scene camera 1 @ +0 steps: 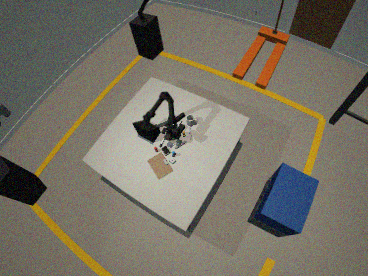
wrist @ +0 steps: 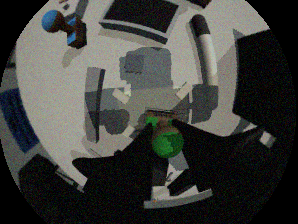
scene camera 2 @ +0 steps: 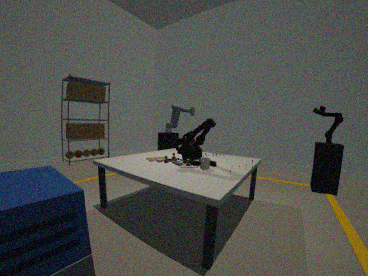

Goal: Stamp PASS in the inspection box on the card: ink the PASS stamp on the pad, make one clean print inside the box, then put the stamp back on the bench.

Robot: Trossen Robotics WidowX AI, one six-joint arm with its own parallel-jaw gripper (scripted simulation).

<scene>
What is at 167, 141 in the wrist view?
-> A green stamp.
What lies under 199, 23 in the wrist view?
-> A light cylinder.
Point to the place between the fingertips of the gripper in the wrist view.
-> At 162, 124
</scene>
